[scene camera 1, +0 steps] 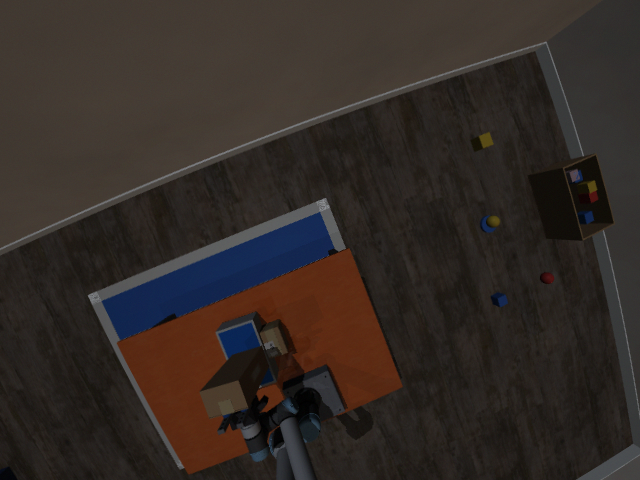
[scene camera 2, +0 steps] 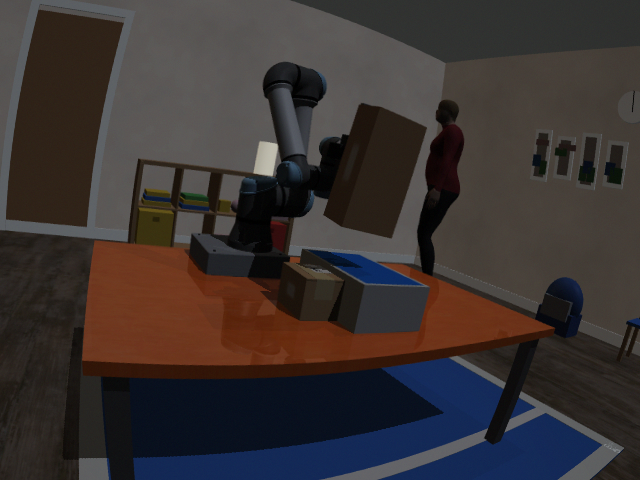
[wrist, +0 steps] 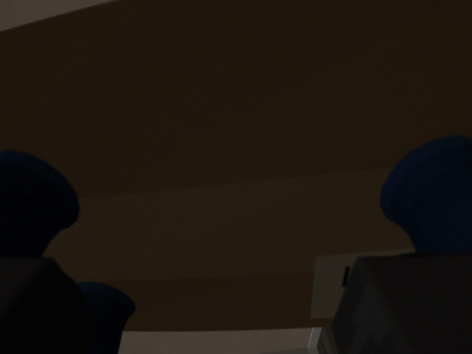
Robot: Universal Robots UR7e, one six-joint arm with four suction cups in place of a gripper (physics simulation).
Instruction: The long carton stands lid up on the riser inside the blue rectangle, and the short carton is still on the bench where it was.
Scene:
A long carton point(scene camera 2: 382, 149): 103 cm from the lens. A grey riser point(scene camera 2: 376, 299) is 100 cm from the lens.

